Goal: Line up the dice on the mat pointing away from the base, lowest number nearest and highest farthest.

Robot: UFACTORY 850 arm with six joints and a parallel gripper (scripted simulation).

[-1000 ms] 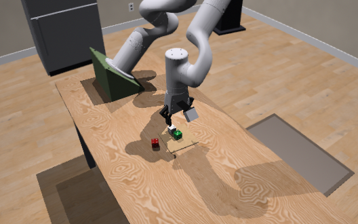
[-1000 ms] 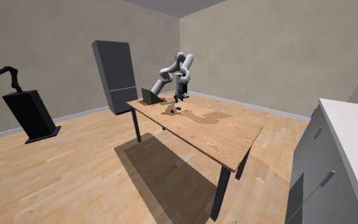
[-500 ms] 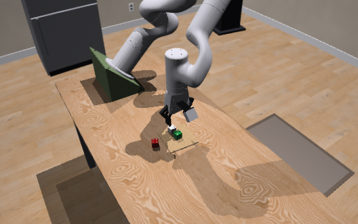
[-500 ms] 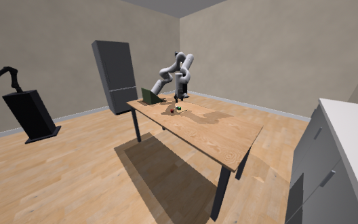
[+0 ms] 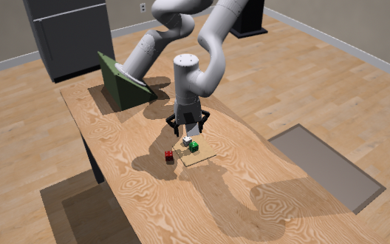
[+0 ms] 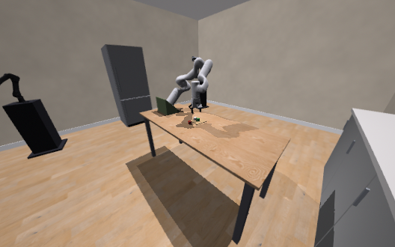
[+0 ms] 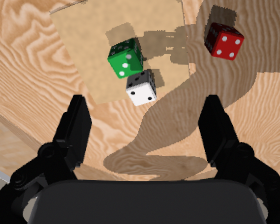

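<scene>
My gripper is now 9 cm to the left of the red die and 10 cm above it. The rest, counted from my hand: green die (2 cm to the left, 10 cm below); tan mat (2 cm to the left, 11 cm below); white die (5 cm behind, 1 cm to the left, 10 cm below).
</scene>
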